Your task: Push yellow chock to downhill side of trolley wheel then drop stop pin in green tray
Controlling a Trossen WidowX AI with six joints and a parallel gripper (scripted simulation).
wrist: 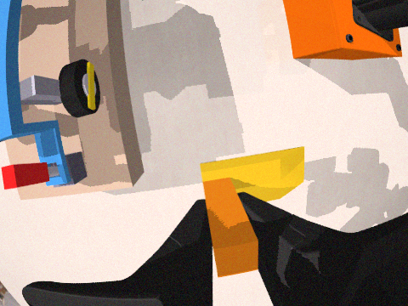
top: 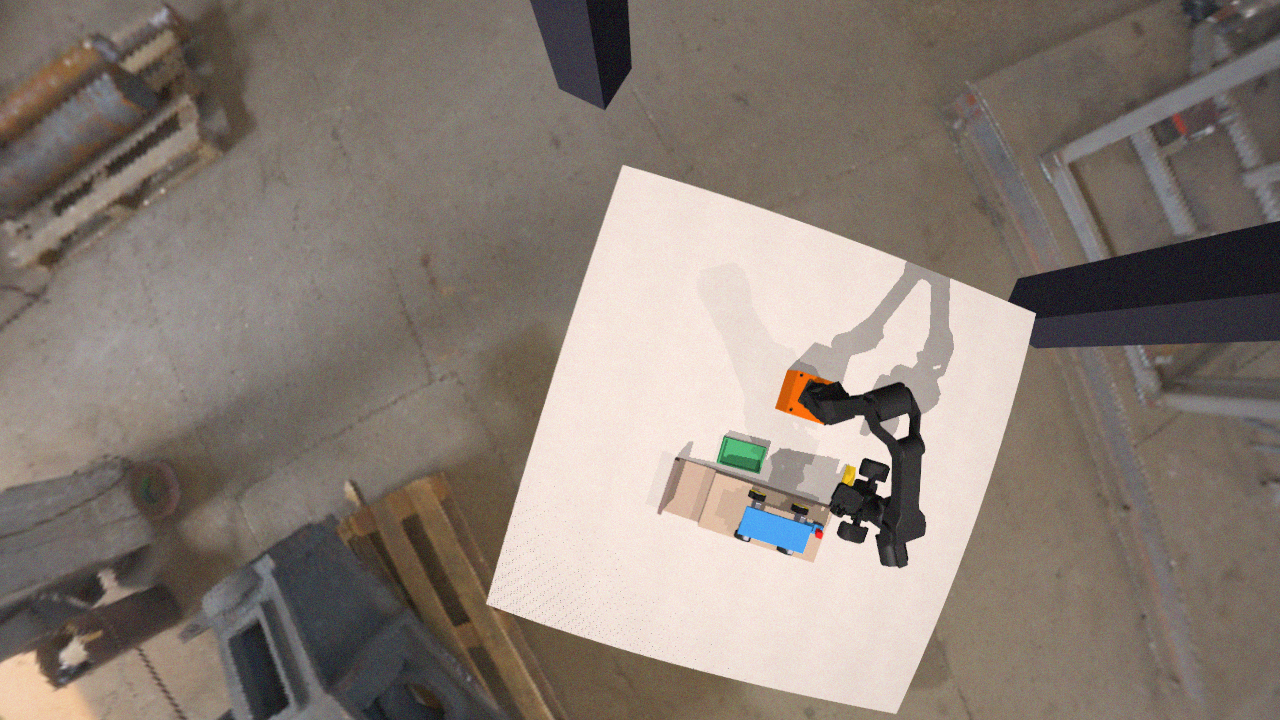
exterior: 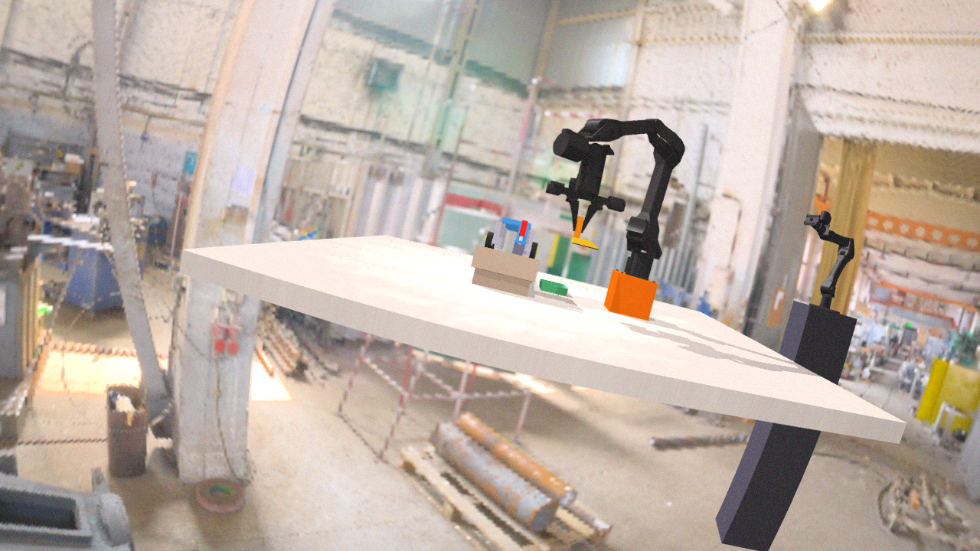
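The red-headed stop pin is 13 cm ahead of my gripper tip, 4 cm below it and 1 cm to the left of it. The rest, counted from my gripper tip: yellow chock: 2 cm behind, 1 cm below; ramp block: 17 cm ahead, 13 cm below, 10 cm to the right; blue trolley: 17 cm ahead, 10 cm to the right, 6 cm below.
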